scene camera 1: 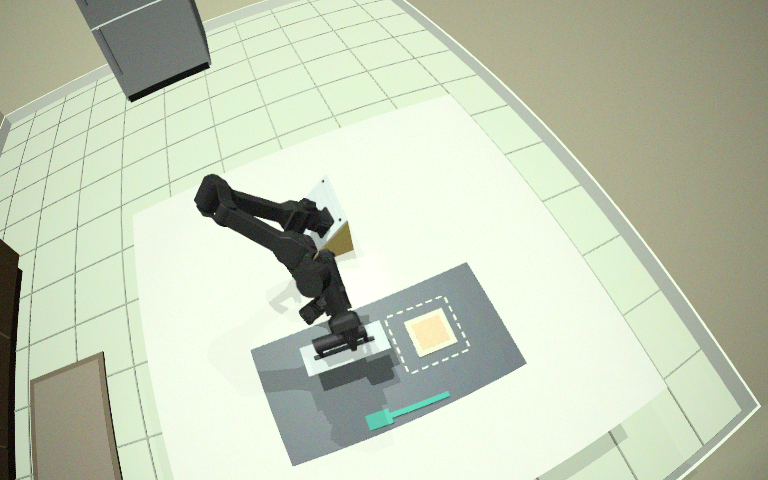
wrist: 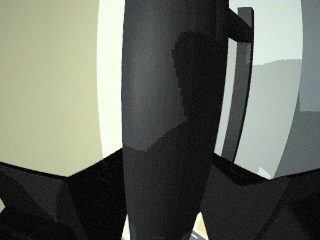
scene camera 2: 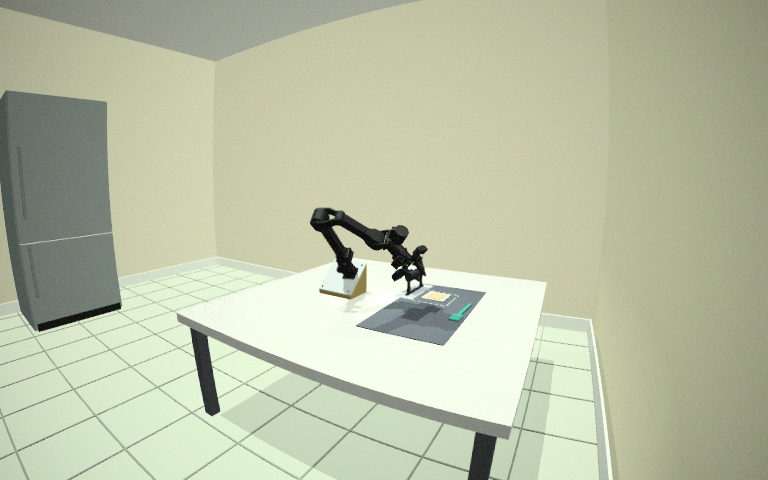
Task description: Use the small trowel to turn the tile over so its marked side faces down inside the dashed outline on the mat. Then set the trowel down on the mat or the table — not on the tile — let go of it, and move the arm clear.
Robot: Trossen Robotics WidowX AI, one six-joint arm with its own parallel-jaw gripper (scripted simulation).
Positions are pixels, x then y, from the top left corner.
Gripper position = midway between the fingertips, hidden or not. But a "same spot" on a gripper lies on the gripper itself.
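Scene:
The gripper appears in the wrist view (163,149), and scene camera 1 and scene camera 2 show it too. On the gripper, (scene camera 2: 417,261) and (scene camera 1: 342,331) are the same spot.

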